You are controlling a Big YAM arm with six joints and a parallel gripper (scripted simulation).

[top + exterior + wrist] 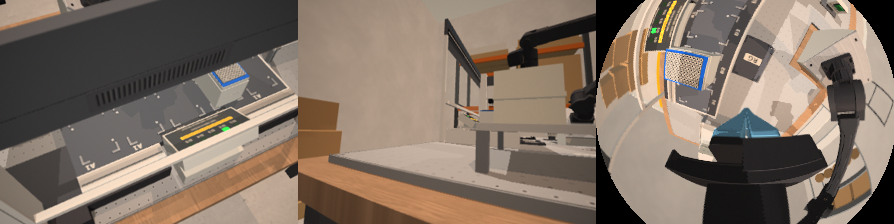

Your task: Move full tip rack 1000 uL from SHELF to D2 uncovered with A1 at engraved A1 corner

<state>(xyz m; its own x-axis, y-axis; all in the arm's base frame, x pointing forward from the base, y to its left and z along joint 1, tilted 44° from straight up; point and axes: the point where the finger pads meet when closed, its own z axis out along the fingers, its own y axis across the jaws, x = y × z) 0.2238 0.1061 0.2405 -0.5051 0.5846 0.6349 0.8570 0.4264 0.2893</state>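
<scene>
Now: the green key 530 mm to the right of my hand, 150 mm below it and 110 mm behind it. The rest, counted from my hand: clear rack cover: 330 mm to the left, 160 mm below, 20 mm ahead; frame post: 330 mm ahead, 230 mm to the left; blue tip rack: 170 mm ahead, 110 mm below, 20 mm to the left.
</scene>
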